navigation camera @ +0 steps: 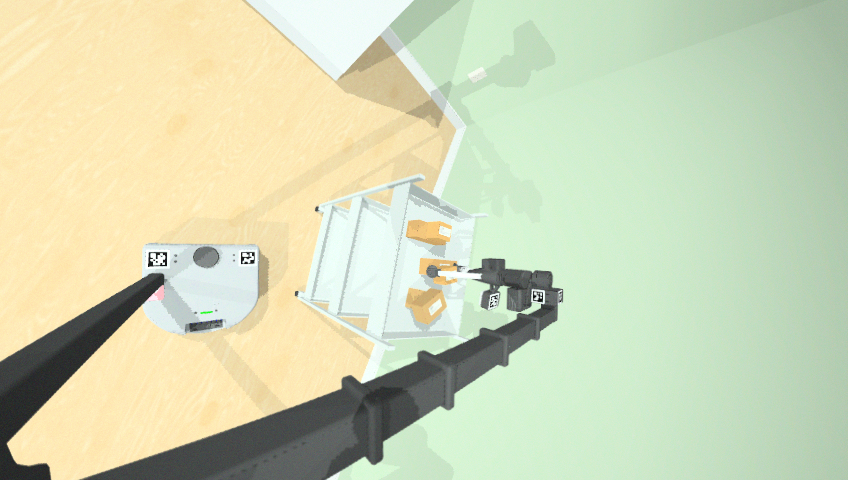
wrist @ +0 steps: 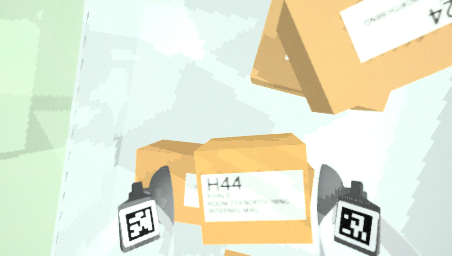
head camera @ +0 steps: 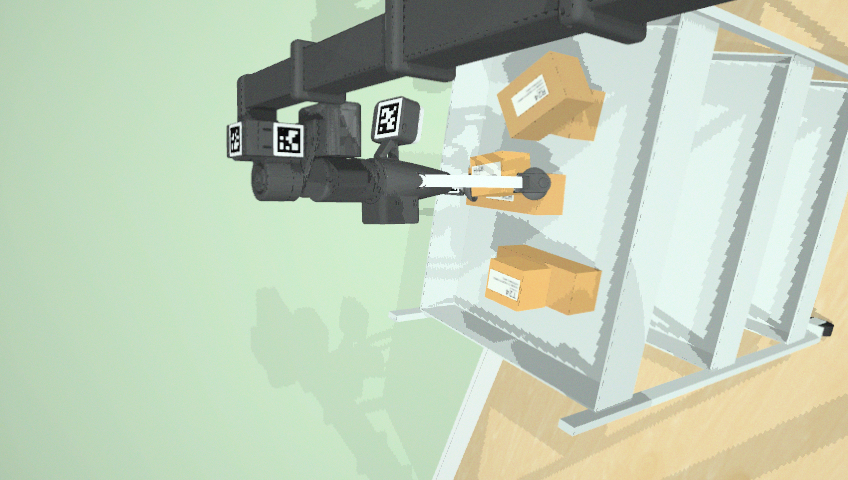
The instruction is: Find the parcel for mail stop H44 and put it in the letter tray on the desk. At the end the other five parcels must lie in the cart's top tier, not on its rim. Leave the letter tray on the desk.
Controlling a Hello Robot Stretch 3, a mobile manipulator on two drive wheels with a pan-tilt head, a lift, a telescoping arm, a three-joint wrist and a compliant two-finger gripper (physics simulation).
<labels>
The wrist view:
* my gripper: 243, 185
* white three-tier cart: 140, 79
</labels>
